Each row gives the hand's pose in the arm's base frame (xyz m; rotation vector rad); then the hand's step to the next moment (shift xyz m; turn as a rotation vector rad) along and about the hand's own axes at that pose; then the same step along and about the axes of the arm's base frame.
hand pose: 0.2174 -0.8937 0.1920 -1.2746 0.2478 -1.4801
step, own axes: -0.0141 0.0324 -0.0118 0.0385 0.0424 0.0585
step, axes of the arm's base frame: 0.0067 -0.0060 -0.0362 0.0783 -0.0193 0.0139
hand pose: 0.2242 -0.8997 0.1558 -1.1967 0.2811 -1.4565
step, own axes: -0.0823 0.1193 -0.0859 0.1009 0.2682 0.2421
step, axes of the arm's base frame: -0.0114 -0.0043 -0.1680 0.3683 -0.0584 -0.0407
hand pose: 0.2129 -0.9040 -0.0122 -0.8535 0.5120 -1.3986
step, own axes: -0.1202 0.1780 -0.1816 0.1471 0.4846 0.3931
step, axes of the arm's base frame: -0.0412 0.0708 -0.2691 0.6270 -0.0806 -0.1067
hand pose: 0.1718 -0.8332 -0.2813 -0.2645 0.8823 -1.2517
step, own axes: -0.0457 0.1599 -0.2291 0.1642 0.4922 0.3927
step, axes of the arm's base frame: -0.0494 0.1585 -0.2293 0.6329 -0.0934 -0.1191
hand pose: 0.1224 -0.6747 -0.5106 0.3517 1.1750 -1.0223
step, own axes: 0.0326 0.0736 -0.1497 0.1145 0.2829 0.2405
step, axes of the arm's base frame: -0.0283 0.1289 -0.1071 0.3730 -0.0736 -0.0803
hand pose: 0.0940 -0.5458 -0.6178 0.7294 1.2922 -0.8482
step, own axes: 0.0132 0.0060 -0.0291 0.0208 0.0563 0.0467
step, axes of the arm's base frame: -0.0087 0.0262 -0.0172 0.0735 -0.0134 -0.0142
